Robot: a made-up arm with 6 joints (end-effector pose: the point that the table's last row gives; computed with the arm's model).
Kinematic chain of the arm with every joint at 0, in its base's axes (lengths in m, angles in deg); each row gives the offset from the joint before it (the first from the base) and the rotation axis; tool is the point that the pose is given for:
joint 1: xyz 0 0 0.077 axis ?
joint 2: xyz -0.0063 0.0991 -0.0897 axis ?
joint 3: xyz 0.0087 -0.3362 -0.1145 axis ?
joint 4: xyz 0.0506 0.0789 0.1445 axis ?
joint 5: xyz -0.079 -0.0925 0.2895 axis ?
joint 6: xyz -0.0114 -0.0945 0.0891 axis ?
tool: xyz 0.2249 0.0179 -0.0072
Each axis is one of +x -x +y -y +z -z.
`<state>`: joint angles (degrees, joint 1 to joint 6).
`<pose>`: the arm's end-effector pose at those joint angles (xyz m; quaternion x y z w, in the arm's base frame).
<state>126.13 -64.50 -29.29 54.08 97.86 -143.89</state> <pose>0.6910 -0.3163 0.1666 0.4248 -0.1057 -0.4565 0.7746</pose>
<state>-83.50 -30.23 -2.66 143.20 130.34 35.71</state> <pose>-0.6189 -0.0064 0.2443 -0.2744 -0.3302 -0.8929 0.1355</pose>
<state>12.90 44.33 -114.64 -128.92 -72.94 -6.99</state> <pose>0.1163 -0.2282 0.4744 -0.0448 -0.5556 0.7906 0.2536</pose>
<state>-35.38 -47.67 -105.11 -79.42 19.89 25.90</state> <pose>0.1550 -0.5097 -0.4583 -0.1951 0.7103 -0.4057 0.5412</pose>
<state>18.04 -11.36 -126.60 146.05 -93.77 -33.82</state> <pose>0.2215 -0.3375 -0.1746 0.3416 -0.6211 -0.0091 0.7054</pose>
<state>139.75 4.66 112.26 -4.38 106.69 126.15</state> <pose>-0.4056 -0.3438 -0.1750 -0.3959 0.4876 0.7702 0.1111</pose>
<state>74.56 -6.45 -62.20 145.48 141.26 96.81</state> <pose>0.4102 0.0522 -0.1271 -0.0026 0.4869 0.3669 0.7927</pose>
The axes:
joint 1: -y
joint 2: -x
joint 3: +z
joint 4: +x
joint 5: -y
joint 6: +x

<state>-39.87 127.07 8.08 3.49 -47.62 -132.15</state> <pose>0.2420 0.5306 0.0626 0.6274 -0.1784 -0.3281 0.6833</pose>
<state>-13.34 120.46 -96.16 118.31 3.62 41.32</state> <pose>-0.0884 0.0841 0.6029 0.2930 -0.4235 0.5476 0.6595</pose>
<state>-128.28 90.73 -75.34 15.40 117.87 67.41</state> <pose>0.2176 0.4999 0.2225 0.3345 -0.0213 0.7423 0.5803</pose>
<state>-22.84 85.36 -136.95 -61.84 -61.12 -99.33</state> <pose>0.1471 0.3257 0.4918 -0.1773 0.6974 -0.6862 0.1061</pose>
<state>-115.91 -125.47 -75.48 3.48 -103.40 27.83</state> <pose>-0.3567 0.2482 0.3439 -0.5084 -0.0471 0.3957 0.7634</pose>
